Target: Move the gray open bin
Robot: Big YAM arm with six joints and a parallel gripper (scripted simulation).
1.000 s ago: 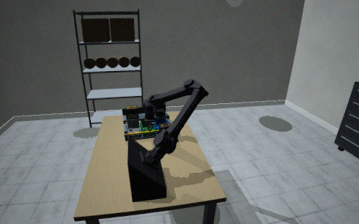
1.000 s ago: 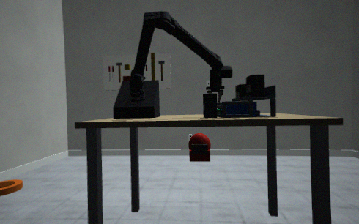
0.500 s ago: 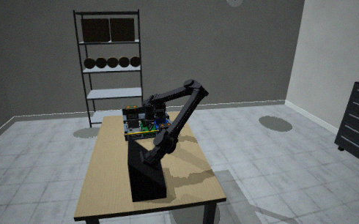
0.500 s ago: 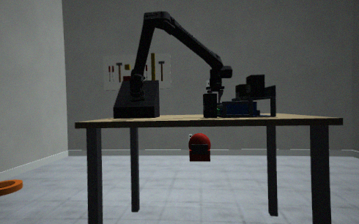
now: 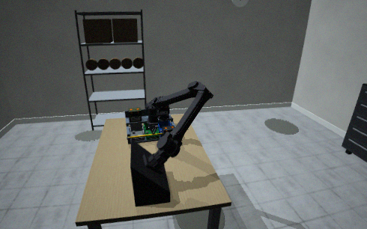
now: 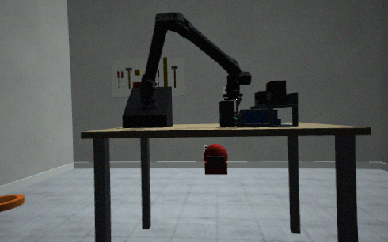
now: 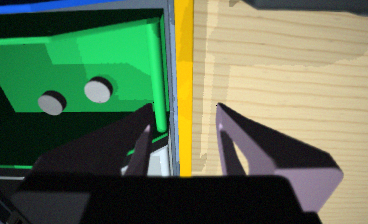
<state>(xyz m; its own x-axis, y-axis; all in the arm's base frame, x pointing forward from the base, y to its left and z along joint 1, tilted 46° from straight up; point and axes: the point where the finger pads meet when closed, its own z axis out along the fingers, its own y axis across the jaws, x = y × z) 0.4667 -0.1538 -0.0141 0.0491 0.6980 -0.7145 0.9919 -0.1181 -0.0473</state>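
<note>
The yellow strip is 2 cm below my hand. Also, from my hand: black box (11 cm to the right, 5 cm behind, 2 cm below); green bin (10 cm ahead, 4 cm below); gray bin (11 cm to the left, 11 cm ahead, 4 cm below).
</note>
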